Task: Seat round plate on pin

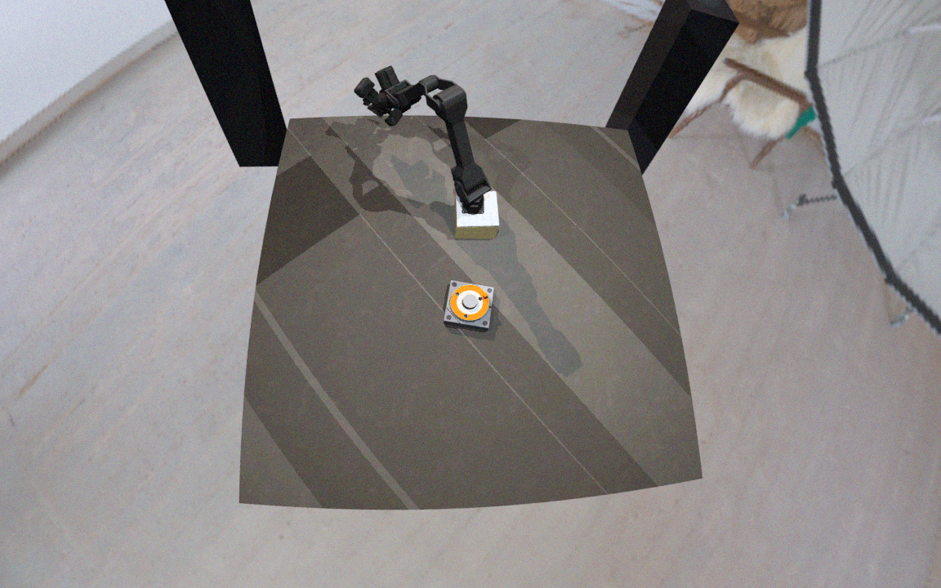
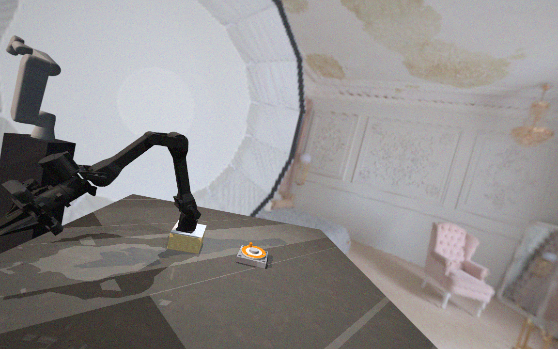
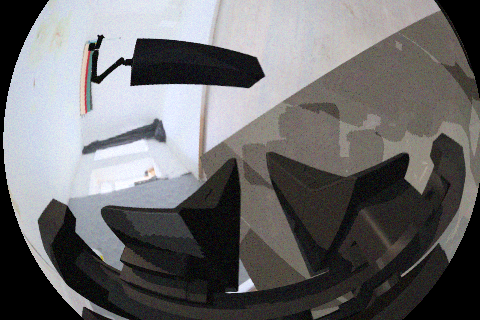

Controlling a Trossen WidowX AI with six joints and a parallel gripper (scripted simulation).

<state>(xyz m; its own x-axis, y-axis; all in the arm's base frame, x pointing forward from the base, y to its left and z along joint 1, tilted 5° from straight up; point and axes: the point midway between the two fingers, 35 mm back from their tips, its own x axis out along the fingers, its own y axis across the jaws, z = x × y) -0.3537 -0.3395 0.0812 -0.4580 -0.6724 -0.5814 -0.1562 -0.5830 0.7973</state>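
Now: gripper tip 66 cm short of the square grey base, 36 cm to the right of it and 9 cm above it.
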